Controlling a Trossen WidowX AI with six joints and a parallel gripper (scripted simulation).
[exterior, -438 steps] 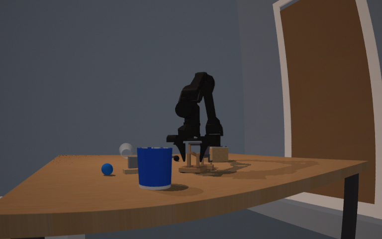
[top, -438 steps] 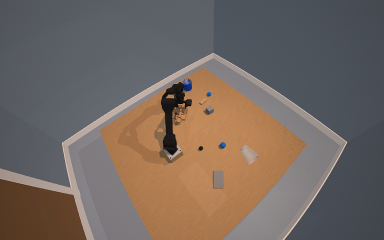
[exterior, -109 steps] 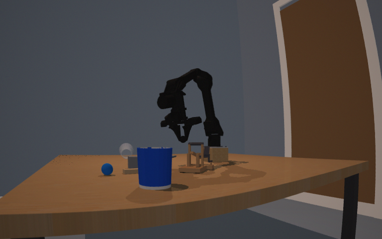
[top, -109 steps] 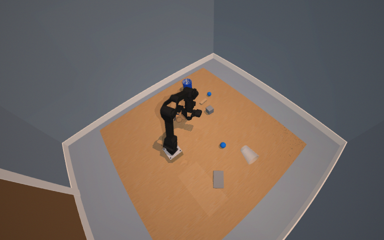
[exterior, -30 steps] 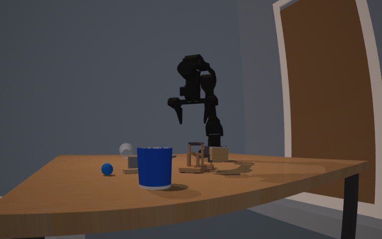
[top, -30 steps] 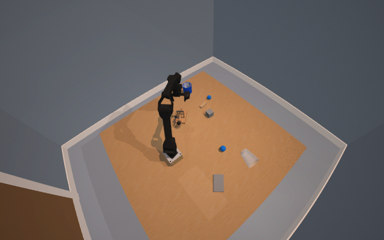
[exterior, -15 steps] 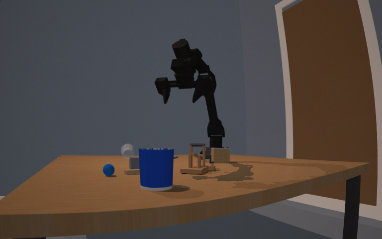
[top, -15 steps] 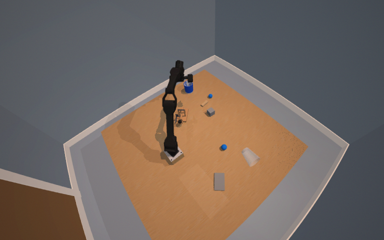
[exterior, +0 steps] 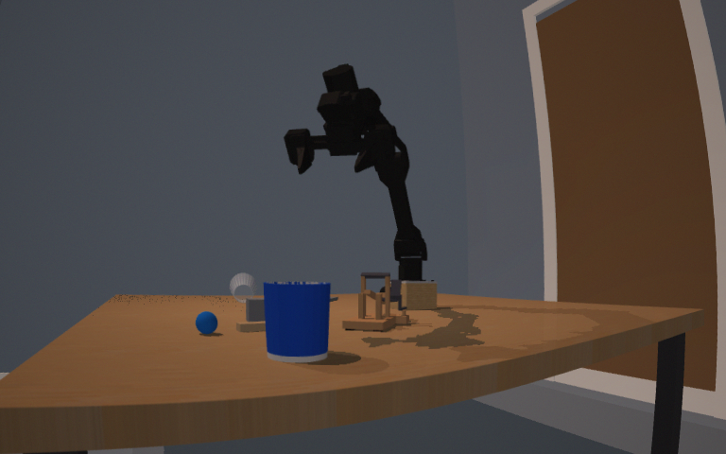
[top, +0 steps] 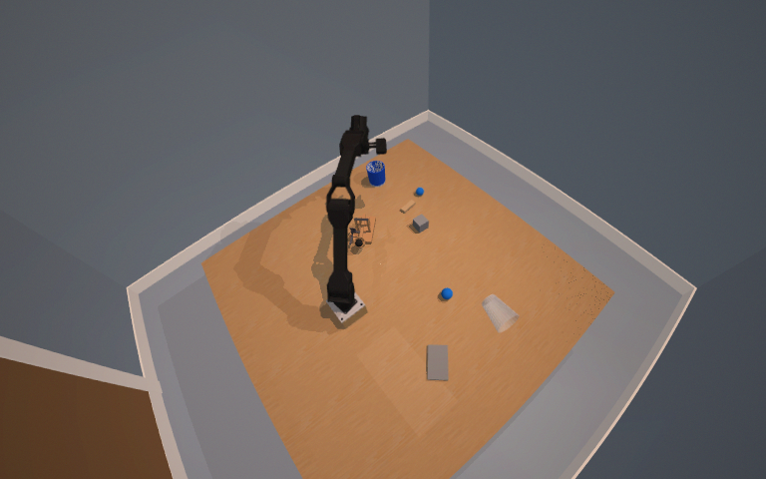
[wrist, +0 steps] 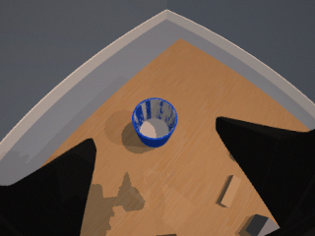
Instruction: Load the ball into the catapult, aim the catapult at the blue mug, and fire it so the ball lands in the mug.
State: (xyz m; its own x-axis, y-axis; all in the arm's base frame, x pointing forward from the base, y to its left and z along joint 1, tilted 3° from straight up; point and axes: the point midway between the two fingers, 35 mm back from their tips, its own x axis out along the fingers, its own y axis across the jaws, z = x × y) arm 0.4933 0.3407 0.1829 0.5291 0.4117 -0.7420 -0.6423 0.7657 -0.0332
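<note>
My gripper tip is 280 mm past the ball, 190 mm to the left of it and 210 mm above it. Also, from my gripper tip: wooden block (30 mm ahead, 200 mm to the right, 260 mm below); wooden catapult (240 mm behind, 150 mm to the right, 220 mm below); blue mug (70 mm ahead, 40 mm to the left, 240 mm below).
</note>
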